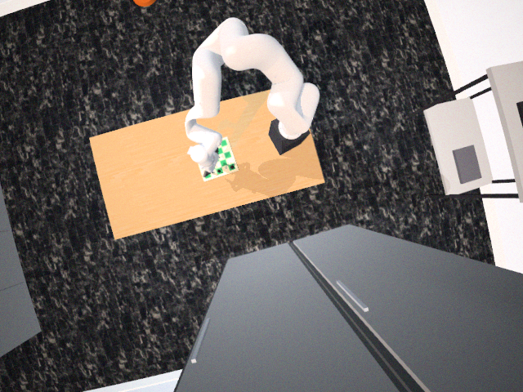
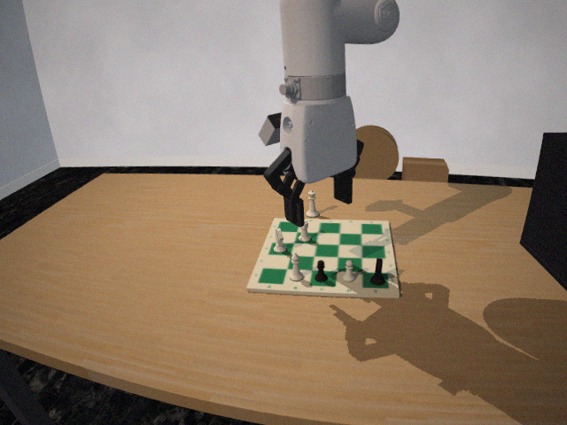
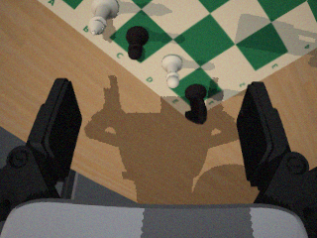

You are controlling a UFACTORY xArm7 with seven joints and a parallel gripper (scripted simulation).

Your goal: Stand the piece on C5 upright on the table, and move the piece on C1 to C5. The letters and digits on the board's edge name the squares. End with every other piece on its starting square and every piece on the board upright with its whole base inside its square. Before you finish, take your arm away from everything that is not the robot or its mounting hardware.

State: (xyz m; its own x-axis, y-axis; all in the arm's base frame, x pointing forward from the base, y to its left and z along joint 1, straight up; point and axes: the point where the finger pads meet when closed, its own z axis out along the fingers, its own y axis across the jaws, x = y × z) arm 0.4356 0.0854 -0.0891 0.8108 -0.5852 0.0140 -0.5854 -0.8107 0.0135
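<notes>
Now: hand 9 cm above the black pawn, 3 cm to the right of it and 1 cm past it. From my hand the other things lie so: chessboard (11 cm below, 5 cm to the right); tall black piece (9 cm below, 9 cm behind, 2 cm to the left); white pawn (9 cm below, 5 cm behind, 2 cm to the left).
</notes>
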